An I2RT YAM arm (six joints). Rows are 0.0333 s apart.
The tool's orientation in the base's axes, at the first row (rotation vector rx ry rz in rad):
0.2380, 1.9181, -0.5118
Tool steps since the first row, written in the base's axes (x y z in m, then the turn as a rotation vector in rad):
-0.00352, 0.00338, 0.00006, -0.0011, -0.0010, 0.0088
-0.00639, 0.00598, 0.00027, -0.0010, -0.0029, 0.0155
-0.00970, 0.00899, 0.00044, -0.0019, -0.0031, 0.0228
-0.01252, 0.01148, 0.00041, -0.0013, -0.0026, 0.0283
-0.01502, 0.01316, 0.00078, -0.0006, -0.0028, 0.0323
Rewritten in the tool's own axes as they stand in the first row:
0.00110, 0.00160, -0.00448, -0.0076, -0.0034, -0.0033
0.00185, 0.00272, -0.00811, -0.0136, -0.0067, -0.0045
0.00279, 0.00404, -0.01229, -0.0199, -0.0090, -0.0075
0.00376, 0.00515, -0.01575, -0.0252, -0.0096, -0.0090
0.00429, 0.00556, -0.01871, -0.0291, -0.0105, -0.0096

